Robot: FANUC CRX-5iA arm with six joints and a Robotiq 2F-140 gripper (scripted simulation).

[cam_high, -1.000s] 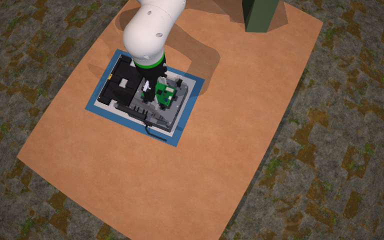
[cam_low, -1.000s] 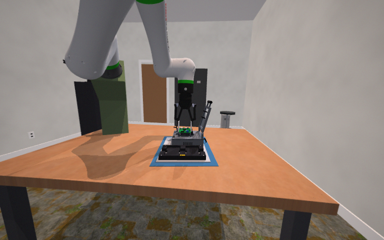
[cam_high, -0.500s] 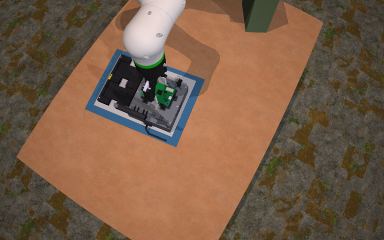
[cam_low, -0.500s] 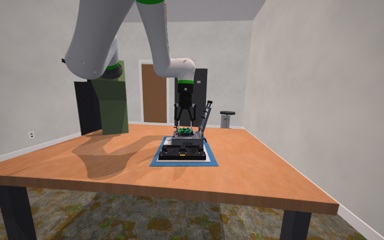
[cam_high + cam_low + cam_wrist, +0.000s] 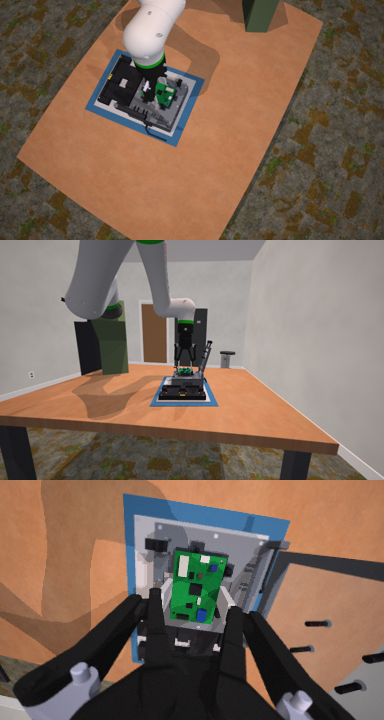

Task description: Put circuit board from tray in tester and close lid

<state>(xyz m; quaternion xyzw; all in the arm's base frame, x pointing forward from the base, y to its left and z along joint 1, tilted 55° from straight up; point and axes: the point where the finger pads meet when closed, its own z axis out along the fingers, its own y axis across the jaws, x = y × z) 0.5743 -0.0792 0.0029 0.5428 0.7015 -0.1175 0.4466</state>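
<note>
Right now my hand is 2 cm above the green circuit board. Also, from my hand: lid 13 cm ahead, 8 cm above; pin plate 4 cm below, 1 cm to the left, 1 cm ahead; latch hook 6 cm to the left, 6 cm behind, 2 cm below.
</note>
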